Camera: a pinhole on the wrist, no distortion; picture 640 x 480 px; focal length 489.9 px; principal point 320.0 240.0 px. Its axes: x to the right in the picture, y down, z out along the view. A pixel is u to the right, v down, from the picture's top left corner.
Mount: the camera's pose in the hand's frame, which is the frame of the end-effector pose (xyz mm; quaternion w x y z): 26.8 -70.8 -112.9 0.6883 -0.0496 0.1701 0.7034
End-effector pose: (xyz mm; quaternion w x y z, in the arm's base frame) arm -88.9 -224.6 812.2 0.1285 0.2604 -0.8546 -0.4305
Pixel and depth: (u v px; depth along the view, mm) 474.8 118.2 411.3
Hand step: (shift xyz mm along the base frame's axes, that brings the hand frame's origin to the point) -312.6 127.5 14.1
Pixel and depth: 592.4 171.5 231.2
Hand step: -142.5 49.7 62.6
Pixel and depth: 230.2 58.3 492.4
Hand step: -393.7 65.3 -211.9
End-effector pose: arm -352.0 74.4 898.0 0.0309 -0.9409 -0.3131 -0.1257
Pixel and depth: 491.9 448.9 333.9
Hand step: 77.5 -127.1 -195.9
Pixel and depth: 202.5 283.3 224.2
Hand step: 29.9 85.6 -102.2
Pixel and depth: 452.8 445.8 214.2
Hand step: 26.2 -46.1 -89.2
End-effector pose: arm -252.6 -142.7 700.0 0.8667 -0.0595 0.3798 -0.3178
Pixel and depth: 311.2 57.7 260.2
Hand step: 167.0 -111.1 -22.4
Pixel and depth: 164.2 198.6 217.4
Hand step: 83.1 -120.3 48.6
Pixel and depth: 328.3 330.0 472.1
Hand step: 289.3 6.9 200.9
